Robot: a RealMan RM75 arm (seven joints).
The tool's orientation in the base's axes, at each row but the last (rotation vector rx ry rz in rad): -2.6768 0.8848 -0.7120; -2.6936 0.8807 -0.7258; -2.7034 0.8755 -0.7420; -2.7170 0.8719 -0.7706; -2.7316 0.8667 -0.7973; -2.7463 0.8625 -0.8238; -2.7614 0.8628 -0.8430; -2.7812 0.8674 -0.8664; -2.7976 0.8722 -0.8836; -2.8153 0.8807 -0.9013; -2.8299 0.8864 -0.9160; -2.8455 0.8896 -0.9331
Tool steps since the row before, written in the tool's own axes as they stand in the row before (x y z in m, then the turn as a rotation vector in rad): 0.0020 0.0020 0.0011 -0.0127 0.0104 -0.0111; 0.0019 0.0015 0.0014 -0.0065 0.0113 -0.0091; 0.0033 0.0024 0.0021 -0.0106 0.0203 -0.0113; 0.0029 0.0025 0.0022 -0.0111 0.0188 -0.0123; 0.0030 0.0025 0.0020 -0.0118 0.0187 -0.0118; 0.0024 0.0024 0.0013 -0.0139 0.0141 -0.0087; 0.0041 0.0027 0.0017 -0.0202 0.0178 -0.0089; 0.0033 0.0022 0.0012 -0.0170 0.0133 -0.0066; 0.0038 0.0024 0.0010 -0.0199 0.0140 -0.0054; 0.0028 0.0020 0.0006 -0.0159 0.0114 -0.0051; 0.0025 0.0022 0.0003 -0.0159 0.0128 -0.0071; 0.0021 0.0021 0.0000 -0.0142 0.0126 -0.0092
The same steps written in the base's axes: 0.0010 -0.0027 -0.0009 -0.0198 -0.0012 0.0010; 0.0013 -0.0023 -0.0010 -0.0148 -0.0056 0.0014; 0.0022 -0.0038 -0.0013 -0.0233 -0.0104 -0.0014; 0.0020 -0.0037 -0.0015 -0.0234 -0.0089 -0.0003; 0.0019 -0.0038 -0.0011 -0.0236 -0.0085 -0.0010; 0.0012 -0.0034 -0.0007 -0.0211 -0.0036 -0.0032; 0.0024 -0.0046 -0.0002 -0.0273 -0.0031 -0.0071; 0.0018 -0.0037 0.0001 -0.0217 -0.0013 -0.0063; 0.0019 -0.0042 0.0005 -0.0233 -0.0004 -0.0089; 0.0012 -0.0032 0.0005 -0.0191 -0.0004 -0.0065; 0.0007 -0.0032 0.0006 -0.0210 -0.0013 -0.0051; 0.0003 -0.0029 0.0007 -0.0209 -0.0017 -0.0024
